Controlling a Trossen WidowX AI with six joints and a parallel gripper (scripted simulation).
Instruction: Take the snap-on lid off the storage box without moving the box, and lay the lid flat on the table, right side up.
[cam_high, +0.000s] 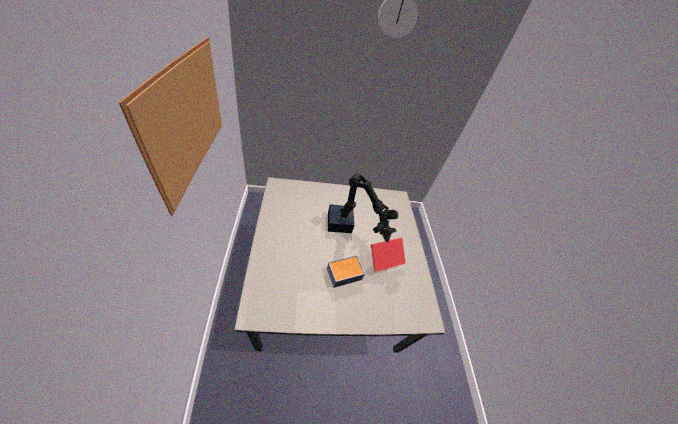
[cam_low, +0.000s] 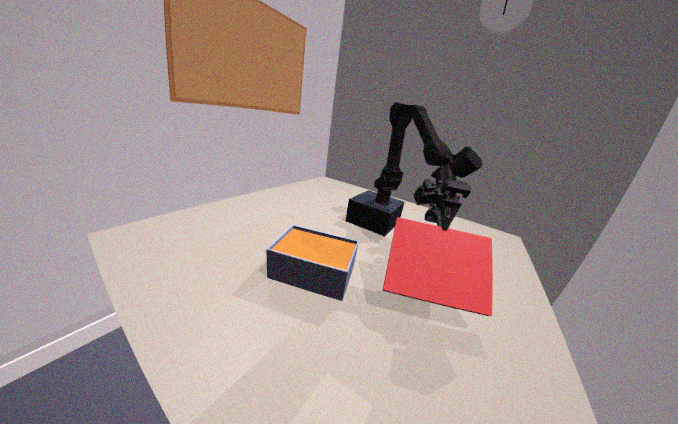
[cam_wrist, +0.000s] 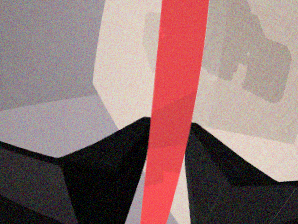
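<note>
The red lid is 6 cm ahead of my gripper tip, 3 cm to the left of it and 5 cm below it. Also, from my gripper tip: storage box: 20 cm ahead, 25 cm to the right, 13 cm below.
</note>
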